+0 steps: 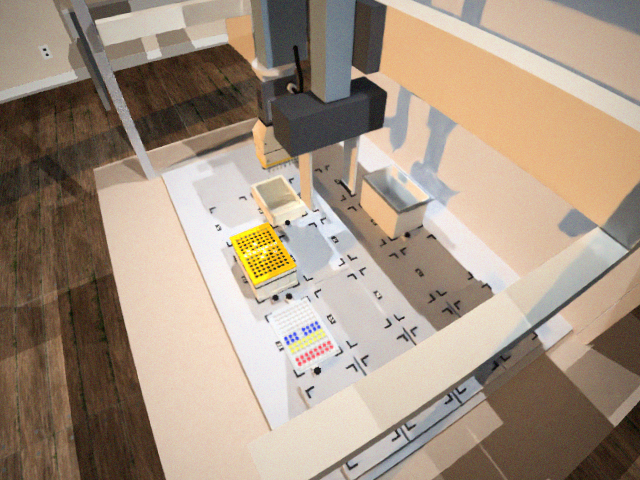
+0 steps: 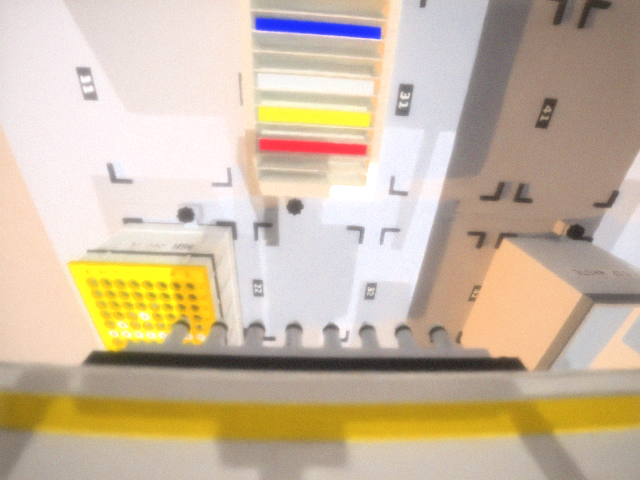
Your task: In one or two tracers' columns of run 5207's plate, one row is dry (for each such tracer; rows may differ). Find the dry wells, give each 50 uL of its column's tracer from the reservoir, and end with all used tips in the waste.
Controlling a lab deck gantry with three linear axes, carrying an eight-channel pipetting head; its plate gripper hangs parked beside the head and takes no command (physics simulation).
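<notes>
The white well plate [image 1: 294, 316] lies at the front left, with blue, yellow and red columns; a gap shows in one row of the blue columns. Its label is not legible. The yellow tip rack [image 1: 263, 253] [image 2: 142, 299] has dark holes and some pale rings. The reservoir [image 1: 289, 210] [image 2: 289, 187] behind it shows blue, white, yellow and red troughs. The open waste box [image 1: 379, 206] [image 2: 532, 299] stands at the right. The pipetting head [image 1: 271, 144] [image 2: 310, 361] is raised, its bare nozzles showing no tips. My gripper [image 1: 330, 198] hangs beside it, fingers apart, empty.
Black corner marks and slot numbers cover the deck. Small dark knobs [image 1: 317, 370] [image 2: 294, 206] stand beside the labware. A pale beam [image 1: 413, 361] crosses the front, and a tan wall [image 1: 491, 103] runs along the right.
</notes>
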